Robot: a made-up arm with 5 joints.
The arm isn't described. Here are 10 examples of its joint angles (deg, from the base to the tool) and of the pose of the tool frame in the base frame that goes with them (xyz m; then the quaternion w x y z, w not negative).
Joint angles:
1: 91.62 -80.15 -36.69 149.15 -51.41
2: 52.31 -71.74 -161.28 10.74 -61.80
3: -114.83 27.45 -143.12 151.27 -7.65
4: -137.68 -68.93 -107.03 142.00 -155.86
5: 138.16 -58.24 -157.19 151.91 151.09
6: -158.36 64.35 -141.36 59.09 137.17
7: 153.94 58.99 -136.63 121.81 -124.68
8: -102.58 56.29 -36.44 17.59 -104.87
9: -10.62 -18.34 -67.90 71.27 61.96
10: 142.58 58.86 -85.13 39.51 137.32
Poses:
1: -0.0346 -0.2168 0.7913 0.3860 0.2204 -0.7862 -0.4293
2: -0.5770 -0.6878 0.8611 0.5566 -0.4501 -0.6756 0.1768
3: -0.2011 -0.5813 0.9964 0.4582 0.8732 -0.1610 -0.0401
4: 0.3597 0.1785 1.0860 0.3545 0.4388 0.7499 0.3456
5: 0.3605 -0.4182 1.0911 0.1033 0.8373 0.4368 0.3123
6: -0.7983 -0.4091 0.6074 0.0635 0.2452 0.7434 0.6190
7: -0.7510 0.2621 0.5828 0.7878 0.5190 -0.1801 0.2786
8: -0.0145 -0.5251 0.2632 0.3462 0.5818 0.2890 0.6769
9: 0.3643 -0.0541 1.0458 0.7235 0.6625 0.0192 0.1931
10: -0.6131 0.3851 0.3650 0.5546 0.3921 0.5119 0.5260
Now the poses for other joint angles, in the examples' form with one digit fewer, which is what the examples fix.
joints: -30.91 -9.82 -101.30 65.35 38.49
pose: 0.364 -0.195 1.240 0.822 0.460 -0.090 0.323
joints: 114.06 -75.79 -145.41 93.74 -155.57
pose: 0.235 -0.715 1.030 0.265 -0.891 -0.259 0.261
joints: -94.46 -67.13 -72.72 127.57 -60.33
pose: 0.091 0.140 1.047 0.685 0.557 0.370 0.289
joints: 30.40 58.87 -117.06 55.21 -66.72
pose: 0.773 0.498 0.534 0.027 0.060 -0.697 -0.714
